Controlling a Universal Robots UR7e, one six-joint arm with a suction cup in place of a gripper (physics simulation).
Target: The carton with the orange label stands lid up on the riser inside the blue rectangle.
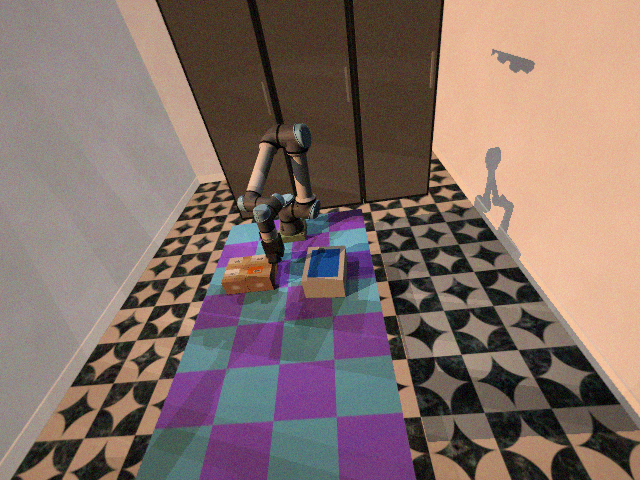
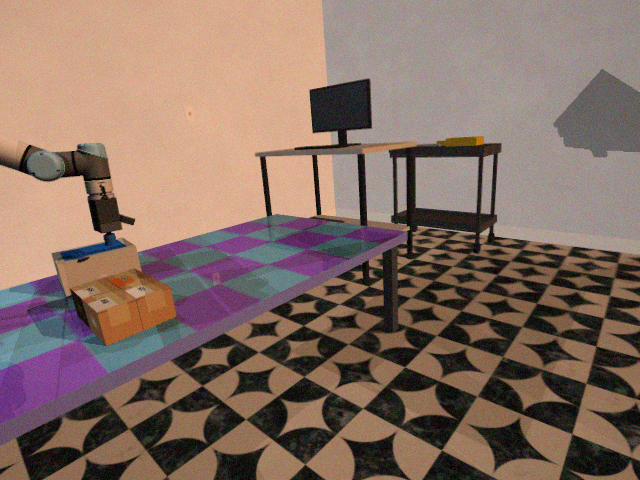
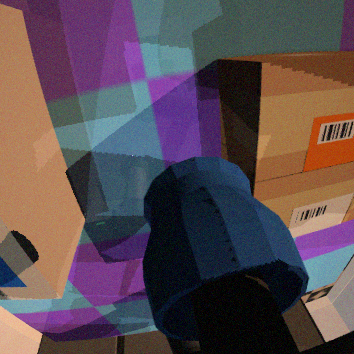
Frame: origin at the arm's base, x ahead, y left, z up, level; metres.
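Seen in the pictures: hand, tool point: (image 1: 278, 260) (image 2: 111, 244) (image 3: 198, 206); arm's base, link origin: (image 1: 292, 228).
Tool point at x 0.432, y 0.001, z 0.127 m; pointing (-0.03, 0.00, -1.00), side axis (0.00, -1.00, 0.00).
Pixels of each thing's top centre, then the offset from my tool point to it. Level surfaces: height alone.
- carton with the orange label, top centre: (image 3: 330, 119) (image 2: 127, 277) (image 1: 258, 272) 0.010 m back, 0.127 m right, 0.081 m down
- beige riser, top centre: (image 2: 93, 249) (image 1: 324, 262) 0.008 m back, 0.224 m left, 0.054 m down
- blue rectangle, top centre: (image 2: 93, 249) (image 1: 324, 262) 0.008 m back, 0.224 m left, 0.054 m down
- purple table, surface height: 0.174 m down
The carton with the orange label (image 1: 255, 270) (image 2: 123, 280) (image 3: 285, 112) stands on the checkered table, label side up, in a tight two-by-two block with other brown cartons (image 1: 240, 286) (image 2: 119, 317) (image 3: 280, 197). The beige riser (image 1: 324, 287) (image 2: 98, 268) (image 3: 40, 150) stands apart from the block, with the blue rectangle (image 1: 325, 262) (image 2: 85, 251) (image 3: 9, 275) on its top. My suction gripper (image 1: 275, 261) (image 2: 109, 239) (image 3: 197, 172) is open, its blue cup pointing down above the gap between block and riser, near the block's back corner. Nothing hangs from it. The cup's exact height is hard to tell.
The teal and purple table (image 1: 305, 392) (image 2: 289, 253) stretches away in front of the boxes. Tall dark cabinets (image 1: 310, 62) stand behind the arm. A desk (image 2: 336, 151) with a monitor (image 2: 341, 105) and a dark cart (image 2: 439, 152) bearing a yellow object (image 2: 465, 141) stand beyond the table.
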